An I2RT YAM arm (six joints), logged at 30 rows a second.
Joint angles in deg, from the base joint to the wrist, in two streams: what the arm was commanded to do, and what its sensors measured. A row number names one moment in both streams.
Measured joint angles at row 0: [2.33, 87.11, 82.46, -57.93, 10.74, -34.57]
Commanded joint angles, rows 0 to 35: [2.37, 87.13, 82.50, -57.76, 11.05, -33.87]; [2.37, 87.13, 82.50, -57.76, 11.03, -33.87]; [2.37, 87.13, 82.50, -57.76, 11.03, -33.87]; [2.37, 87.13, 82.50, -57.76, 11.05, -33.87]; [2.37, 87.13, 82.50, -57.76, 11.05, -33.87]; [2.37, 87.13, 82.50, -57.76, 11.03, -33.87]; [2.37, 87.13, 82.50, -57.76, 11.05, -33.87]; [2.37, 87.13, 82.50, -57.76, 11.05, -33.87]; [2.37, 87.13, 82.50, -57.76, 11.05, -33.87]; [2.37, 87.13, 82.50, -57.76, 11.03, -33.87]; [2.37, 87.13, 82.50, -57.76, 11.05, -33.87]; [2.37, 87.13, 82.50, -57.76, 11.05, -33.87]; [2.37, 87.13, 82.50, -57.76, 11.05, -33.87]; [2.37, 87.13, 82.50, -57.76, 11.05, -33.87]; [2.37, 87.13, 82.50, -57.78, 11.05, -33.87]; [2.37, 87.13, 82.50, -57.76, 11.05, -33.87]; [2.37, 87.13, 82.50, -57.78, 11.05, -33.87]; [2.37, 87.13, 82.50, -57.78, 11.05, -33.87]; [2.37, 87.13, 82.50, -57.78, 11.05, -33.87]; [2.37, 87.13, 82.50, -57.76, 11.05, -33.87]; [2.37, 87.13, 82.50, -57.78, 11.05, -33.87]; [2.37, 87.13, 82.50, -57.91, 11.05, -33.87]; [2.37, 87.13, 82.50, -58.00, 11.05, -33.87]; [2.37, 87.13, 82.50, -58.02, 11.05, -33.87]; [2.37, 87.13, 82.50, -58.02, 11.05, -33.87]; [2.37, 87.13, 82.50, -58.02, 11.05, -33.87]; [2.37, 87.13, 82.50, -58.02, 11.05, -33.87]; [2.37, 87.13, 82.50, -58.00, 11.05, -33.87]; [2.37, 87.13, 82.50, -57.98, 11.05, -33.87]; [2.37, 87.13, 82.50, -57.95, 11.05, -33.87]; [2.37, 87.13, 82.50, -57.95, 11.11, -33.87]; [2.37, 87.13, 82.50, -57.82, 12.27, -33.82]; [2.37, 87.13, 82.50, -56.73, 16.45, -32.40]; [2.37, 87.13, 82.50, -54.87, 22.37, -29.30]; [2.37, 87.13, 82.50, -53.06, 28.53, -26.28]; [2.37, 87.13, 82.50, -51.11, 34.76, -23.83]
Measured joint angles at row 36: [2.39, 87.13, 82.43, -55.02, 17.02, -32.21]
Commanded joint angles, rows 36 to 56: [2.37, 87.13, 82.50, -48.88, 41.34, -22.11]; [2.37, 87.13, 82.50, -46.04, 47.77, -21.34]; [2.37, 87.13, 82.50, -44.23, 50.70, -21.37]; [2.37, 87.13, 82.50, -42.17, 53.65, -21.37]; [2.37, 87.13, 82.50, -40.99, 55.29, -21.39]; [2.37, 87.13, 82.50, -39.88, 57.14, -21.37]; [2.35, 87.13, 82.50, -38.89, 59.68, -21.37]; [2.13, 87.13, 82.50, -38.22, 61.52, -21.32]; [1.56, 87.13, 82.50, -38.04, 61.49, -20.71]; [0.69, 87.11, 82.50, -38.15, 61.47, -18.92]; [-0.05, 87.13, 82.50, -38.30, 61.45, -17.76]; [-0.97, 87.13, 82.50, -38.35, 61.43, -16.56]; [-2.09, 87.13, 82.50, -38.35, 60.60, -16.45]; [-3.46, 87.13, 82.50, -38.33, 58.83, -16.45]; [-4.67, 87.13, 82.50, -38.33, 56.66, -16.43]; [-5.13, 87.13, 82.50, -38.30, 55.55, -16.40]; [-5.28, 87.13, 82.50, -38.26, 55.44, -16.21]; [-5.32, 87.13, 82.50, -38.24, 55.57, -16.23]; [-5.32, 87.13, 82.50, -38.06, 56.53, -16.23]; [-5.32, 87.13, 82.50, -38.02, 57.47, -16.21]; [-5.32, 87.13, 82.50, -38.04, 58.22, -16.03]
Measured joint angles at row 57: [-5.37, 87.15, 82.24, -38.57, 55.79, -17.87]
